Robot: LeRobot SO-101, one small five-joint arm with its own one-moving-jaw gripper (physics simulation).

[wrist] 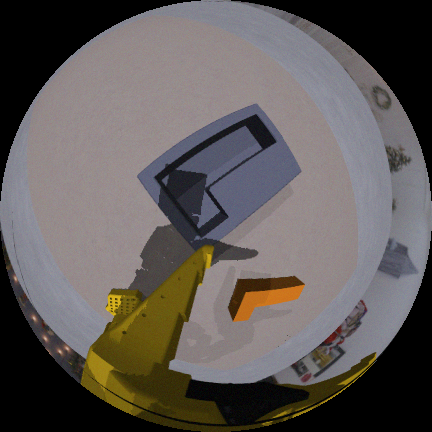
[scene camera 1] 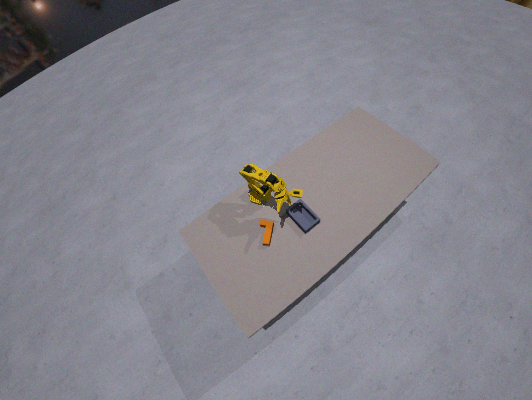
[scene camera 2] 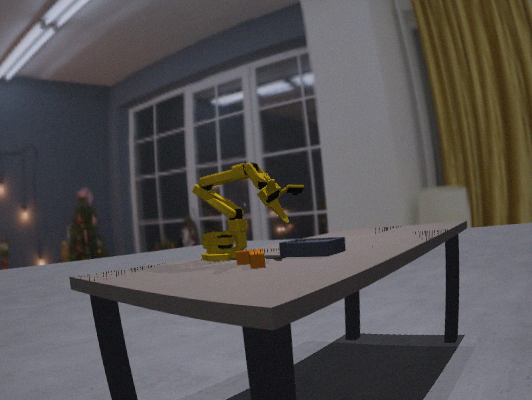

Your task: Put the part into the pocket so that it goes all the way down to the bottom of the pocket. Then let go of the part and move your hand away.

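Note:
Visible from the wrist: an orange L-shaped block (wrist: pixel 249 292), resting on the table, and a pocket block (wrist: pixel 206 184). From the scene camera I see the pocket block (scene camera 2: pixel 314 247) too.

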